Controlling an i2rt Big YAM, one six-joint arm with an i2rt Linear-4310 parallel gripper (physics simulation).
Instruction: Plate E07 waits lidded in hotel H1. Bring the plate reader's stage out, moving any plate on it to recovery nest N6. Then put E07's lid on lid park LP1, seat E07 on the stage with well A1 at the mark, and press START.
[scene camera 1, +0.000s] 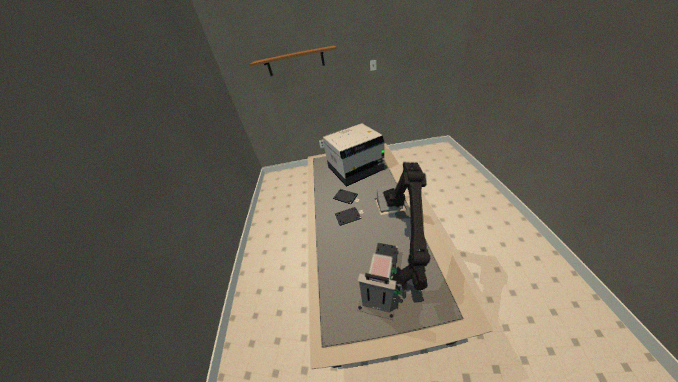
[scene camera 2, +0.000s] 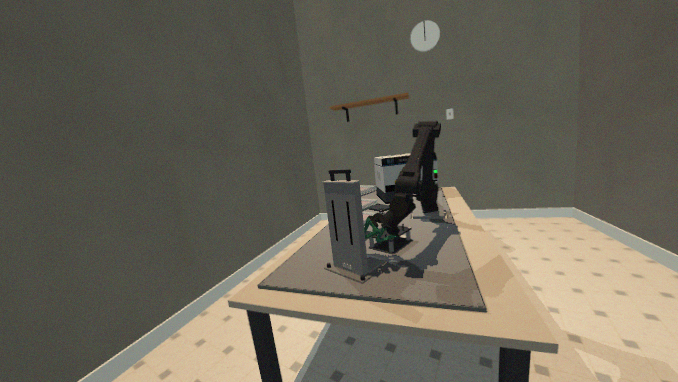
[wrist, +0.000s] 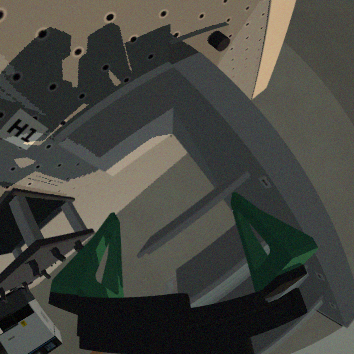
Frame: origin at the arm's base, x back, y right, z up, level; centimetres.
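Where they show: gripper, fingertip midpoint: (scene camera 2: 369, 240) (wrist: 173, 207); arm's base, link origin: (scene camera 1: 390, 197) (scene camera 2: 428, 203).
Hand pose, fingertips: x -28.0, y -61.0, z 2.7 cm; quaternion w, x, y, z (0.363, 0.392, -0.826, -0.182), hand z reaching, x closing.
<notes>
Things, the pixels of their centre, and the offset from my fingertips. "spot": a spot on its surface instead.
- grey hotel H1, body centre: (wrist: 252, 249) (scene camera 2: 352, 219) (scene camera 1: 378, 285) dx -5.2, dy -1.5, dz +8.7 cm
- plate with a pink top, body centre: (scene camera 2: 356, 189) (scene camera 1: 380, 268) dx -3.1, dy +1.9, dz +18.7 cm
- bare grey shelf rail, surface spot: (wrist: 195, 215) spot: dx +0.4, dy -1.3, dz +1.4 cm
- white plate reader, body centre: (wrist: 15, 328) (scene camera 2: 403, 175) (scene camera 1: 354, 153) dx +16.3, dy +115.3, dz +7.3 cm
The grey hotel H1 (scene camera 1: 377, 295) (scene camera 2: 345, 225) (wrist: 270, 142) stands upright near the table's near end. A plate with a pink top (scene camera 1: 381, 266) shows at its top; whether this is E07 I cannot tell. In scene camera 2, two pale plates (scene camera 2: 368, 190) (scene camera 2: 370, 203) show one above the other behind its wall. My gripper (scene camera 1: 397, 282) (scene camera 2: 380, 231) (wrist: 173, 207) is open and empty at the hotel's side, below those plates; a bare grey shelf rail (wrist: 195, 215) shows between its green fingers. The white plate reader (scene camera 1: 356, 150) (scene camera 2: 392, 172) (wrist: 32, 327) stands at the far end; no extended stage shows.
Two dark flat pads (scene camera 1: 345, 196) (scene camera 1: 348, 216) lie mid-table, their labels unreadable. A dark raised stand (scene camera 1: 386, 248) (scene camera 2: 395, 245) (wrist: 47, 242) stands close behind the hotel. My arm's base (scene camera 1: 392, 198) is at the table's right side. A green light (scene camera 1: 383, 151) (scene camera 2: 435, 171) shows on the reader.
</notes>
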